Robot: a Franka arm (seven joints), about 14 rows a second.
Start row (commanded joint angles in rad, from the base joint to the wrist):
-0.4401, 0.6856, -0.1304, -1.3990, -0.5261, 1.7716, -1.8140
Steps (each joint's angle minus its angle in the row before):
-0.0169, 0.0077, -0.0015, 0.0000, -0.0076, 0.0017, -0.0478
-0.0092, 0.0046, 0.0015, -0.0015, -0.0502, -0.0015, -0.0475
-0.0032, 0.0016, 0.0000, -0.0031, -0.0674, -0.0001, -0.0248
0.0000, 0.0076, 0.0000, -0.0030, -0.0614, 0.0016, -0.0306
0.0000, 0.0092, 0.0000, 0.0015, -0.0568, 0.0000, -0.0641
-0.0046, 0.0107, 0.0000, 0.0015, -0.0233, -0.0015, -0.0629
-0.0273, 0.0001, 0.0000, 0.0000, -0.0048, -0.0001, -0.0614
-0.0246, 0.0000, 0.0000, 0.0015, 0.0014, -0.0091, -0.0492
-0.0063, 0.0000, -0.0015, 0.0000, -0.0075, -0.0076, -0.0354
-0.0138, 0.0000, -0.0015, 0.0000, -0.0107, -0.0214, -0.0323
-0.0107, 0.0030, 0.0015, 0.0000, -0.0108, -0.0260, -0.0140
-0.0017, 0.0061, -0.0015, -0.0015, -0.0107, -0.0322, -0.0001
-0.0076, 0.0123, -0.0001, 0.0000, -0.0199, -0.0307, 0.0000
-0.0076, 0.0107, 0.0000, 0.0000, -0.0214, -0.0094, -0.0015
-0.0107, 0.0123, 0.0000, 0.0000, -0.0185, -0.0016, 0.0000
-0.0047, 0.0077, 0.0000, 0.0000, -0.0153, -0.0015, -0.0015
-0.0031, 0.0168, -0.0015, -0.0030, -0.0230, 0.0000, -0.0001
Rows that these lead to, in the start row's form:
-0.4570, 0.6933, -0.1319, -1.3990, -0.5337, 1.7733, -1.8618
-0.4662, 0.6979, -0.1304, -1.4005, -0.5839, 1.7718, -1.9093
-0.4694, 0.6995, -0.1304, -1.4036, -0.6513, 1.7717, -1.9341
-0.4694, 0.7071, -0.1304, -1.4066, -0.7127, 1.7733, -1.9647
-0.4694, 0.7163, -0.1304, -1.4051, -0.7695, 1.7733, -2.0288
-0.4740, 0.7270, -0.1304, -1.4036, -0.7928, 1.7718, -2.0917
-0.5013, 0.7271, -0.1304, -1.4036, -0.7976, 1.7717, -2.1531
-0.5259, 0.7271, -0.1304, -1.4021, -0.7962, 1.7626, -2.2023
-0.5322, 0.7271, -0.1319, -1.4021, -0.8037, 1.7550, -2.2377
-0.5460, 0.7271, -0.1334, -1.4021, -0.8144, 1.7336, -2.2700
-0.5567, 0.7301, -0.1319, -1.4021, -0.8252, 1.7076, -2.2840
-0.5584, 0.7362, -0.1334, -1.4036, -0.8359, 1.6754, -2.2841
-0.5660, 0.7485, -0.1335, -1.4036, -0.8558, 1.6447, -2.2841
-0.5736, 0.7592, -0.1335, -1.4036, -0.8772, 1.6353, -2.2856
-0.5843, 0.7715, -0.1335, -1.4036, -0.8957, 1.6337, -2.2856
-0.5890, 0.7792, -0.1335, -1.4036, -0.9110, 1.6322, -2.2871
-0.5921, 0.7960, -0.1350, -1.4066, -0.9340, 1.6322, -2.2872

